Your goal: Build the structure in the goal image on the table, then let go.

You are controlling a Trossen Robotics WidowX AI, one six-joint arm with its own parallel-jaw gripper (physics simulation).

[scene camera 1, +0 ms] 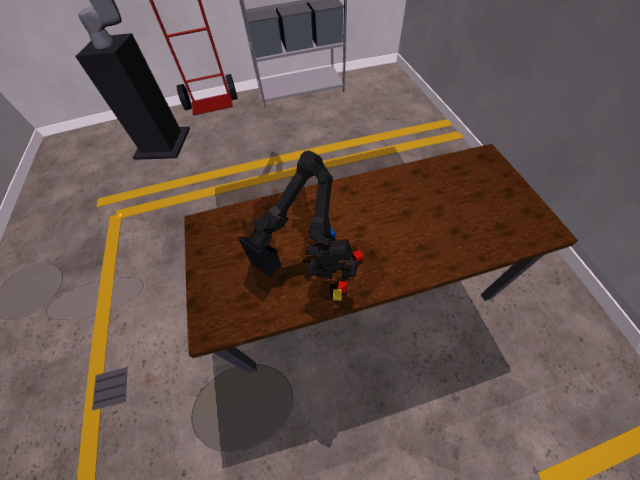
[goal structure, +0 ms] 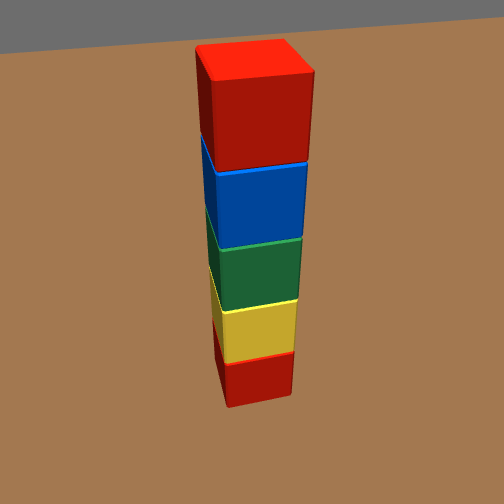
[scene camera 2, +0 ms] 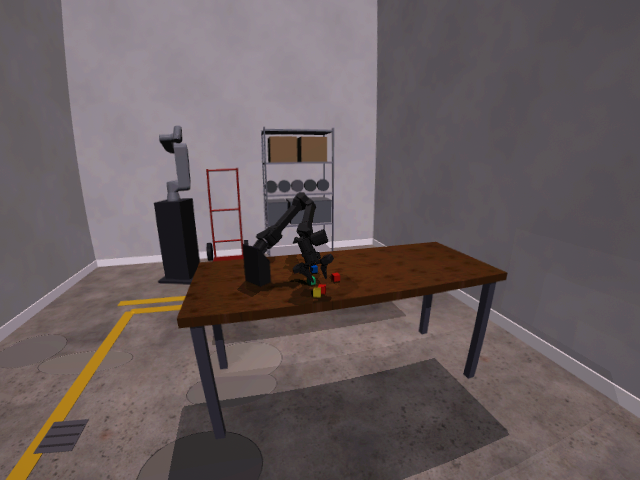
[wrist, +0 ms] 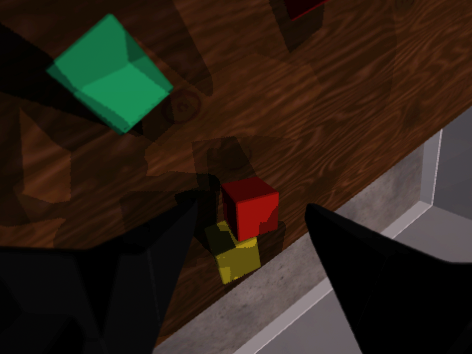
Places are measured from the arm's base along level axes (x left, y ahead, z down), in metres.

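Pixels of known places: gripper, fingertip midpoint: (scene camera 1: 339,278) (scene camera 2: 319,280) (wrist: 251,208); arm's base at its link origin: (scene camera 1: 257,243) (scene camera 2: 256,252).
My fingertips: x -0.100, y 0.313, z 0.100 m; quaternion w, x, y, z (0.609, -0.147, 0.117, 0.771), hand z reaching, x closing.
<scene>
For each thing: its top centre in the pictures, then the offset to it from my fingertips. Level surfaces: height alone.
- yellow cube at its top centre: (wrist: 239,261) (scene camera 1: 337,293) (scene camera 2: 317,288) dx -0.054, dy -0.010, dz +0.015 m
- green cube at its top centre: (wrist: 115,80) dx +0.074, dy -0.044, dz +0.015 m
- second red cube at its top centre: (scene camera 1: 358,253) (scene camera 2: 335,274) dx +0.117, dy +0.076, dz +0.015 m
- blue cube at its top centre: (scene camera 1: 330,231) (scene camera 2: 313,266) dx +0.228, dy -0.039, dz +0.015 m
- brown wooden table at its surface level: dz +0.048 m
My gripper (scene camera 1: 332,274) (scene camera 2: 318,279) (wrist: 251,208) is open and empty, above the table. In the wrist view a red cube (scene camera 1: 342,286) (scene camera 2: 322,288) (wrist: 256,215) shows between the fingertips, lower down. It stands beside a yellow cube (scene camera 1: 337,295) (scene camera 2: 316,292) (wrist: 239,262), touching or nearly so, near the table's front edge. A green cube (scene camera 2: 313,280) (wrist: 112,80) lies farther back, hidden in scene camera 1 by the gripper. A second red cube (scene camera 1: 358,255) (scene camera 2: 336,277) (wrist: 304,6) lies apart to the right. A blue cube (scene camera 1: 331,232) (scene camera 2: 313,269) is behind the gripper, partly hidden.
The brown wooden table (scene camera 1: 439,206) (scene camera 2: 413,263) carries the arm's base (scene camera 1: 260,255) (scene camera 2: 256,266) left of the cubes. The table's front edge runs close past the yellow cube. A shelf unit, a red hand truck and another arm on a black pedestal stand beyond the table.
</scene>
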